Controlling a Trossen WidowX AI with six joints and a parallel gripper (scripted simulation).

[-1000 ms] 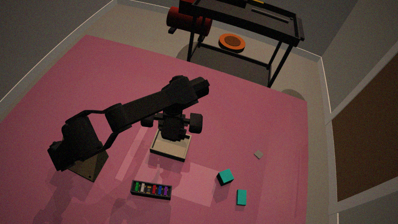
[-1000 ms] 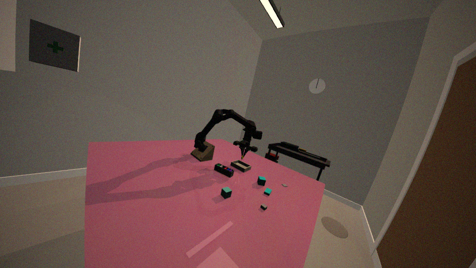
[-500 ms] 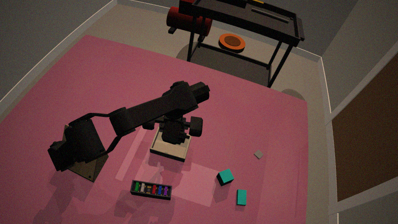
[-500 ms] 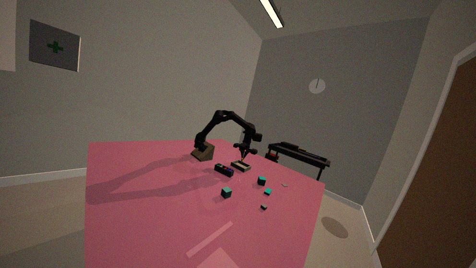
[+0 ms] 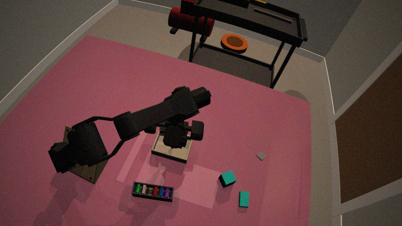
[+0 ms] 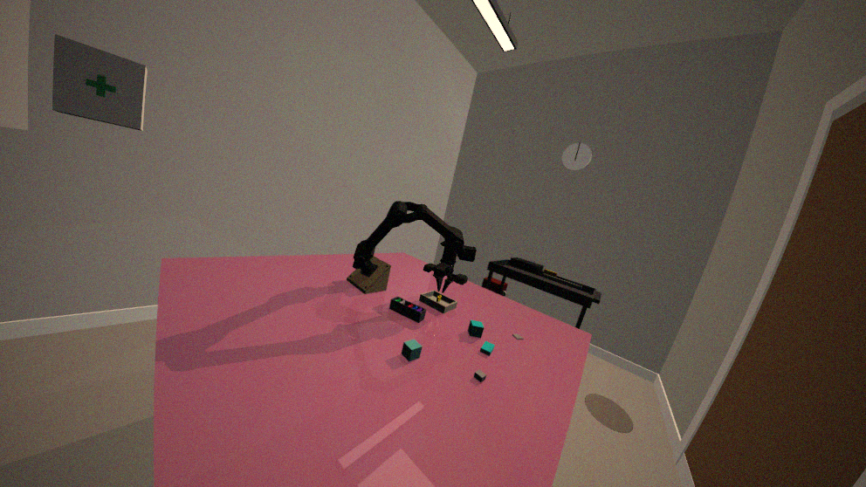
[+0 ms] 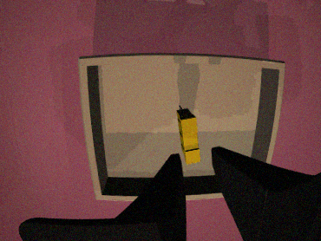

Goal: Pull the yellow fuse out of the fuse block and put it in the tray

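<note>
Right now the yellow fuse is 30 mm below my gripper tip. Also, from my gripper tip: teal cube 360 mm to the right, 160 mm ahead, 40 mm below; grey tile 340 mm ahead, 60 mm to the left, 60 mm below; beige tray 50 mm below.
</note>
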